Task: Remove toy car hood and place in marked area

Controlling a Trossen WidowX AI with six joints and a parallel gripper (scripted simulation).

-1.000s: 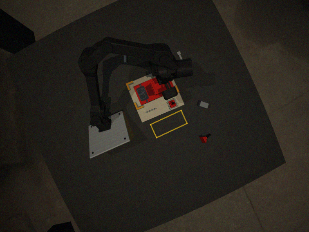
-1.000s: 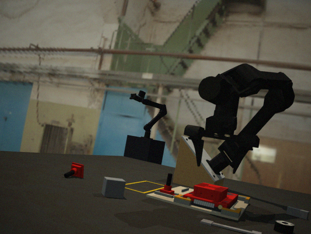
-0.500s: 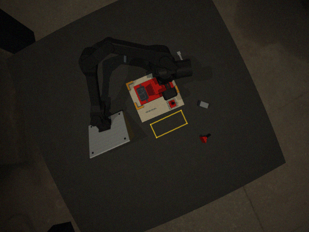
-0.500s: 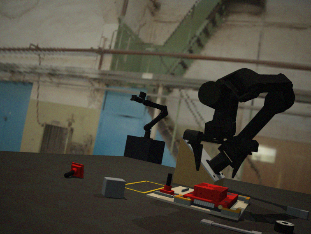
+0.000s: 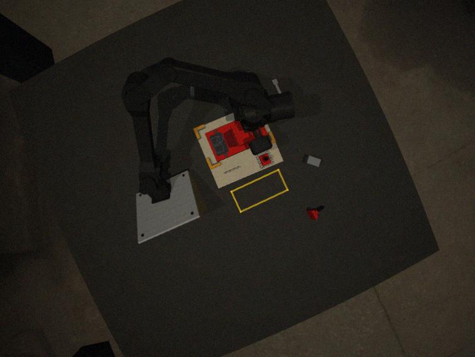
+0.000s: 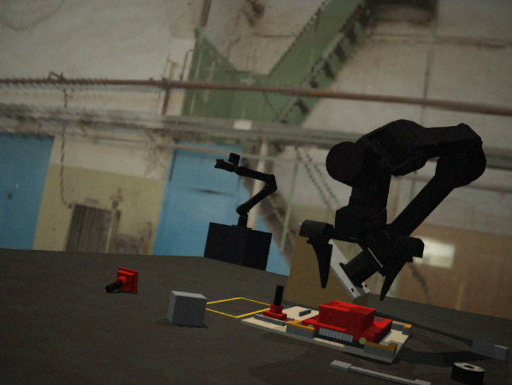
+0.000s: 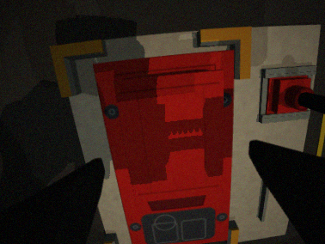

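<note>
The red hood lies 30 mm below my gripper tip. The rest, counted from my gripper tip: wheel: 190 mm to the left, 60 mm below, 60 mm ahead.
</note>
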